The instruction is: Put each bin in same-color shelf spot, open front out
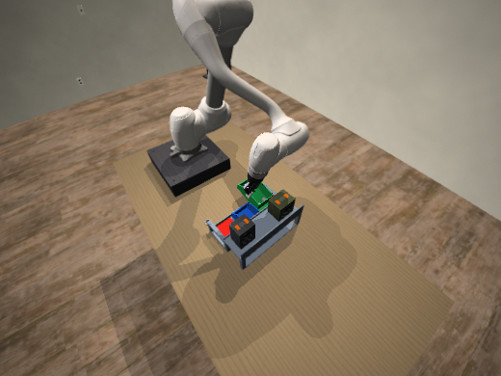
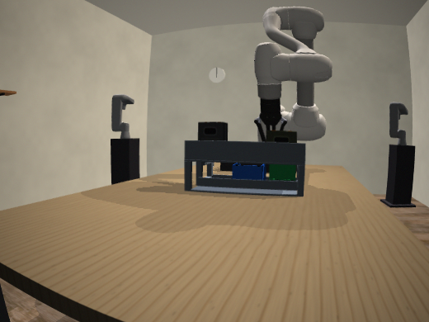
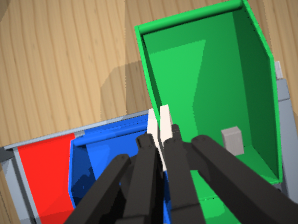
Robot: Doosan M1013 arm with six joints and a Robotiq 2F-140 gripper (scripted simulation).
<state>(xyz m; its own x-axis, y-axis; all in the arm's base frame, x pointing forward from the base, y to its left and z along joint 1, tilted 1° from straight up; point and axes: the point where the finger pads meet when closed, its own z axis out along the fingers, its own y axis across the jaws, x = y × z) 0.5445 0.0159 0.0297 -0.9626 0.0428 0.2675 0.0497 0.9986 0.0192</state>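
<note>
My hand is 5 cm to the right of the green bin, 4 cm above it and 1 cm past it. From my hand the other things lie so: blue bin 8 cm ahead, 7 cm to the right, 7 cm below; then olive box 18 cm ahead, 4 cm to the left, 4 cm above; then black box 19 cm to the right, 16 cm ahead, 5 cm above.
</note>
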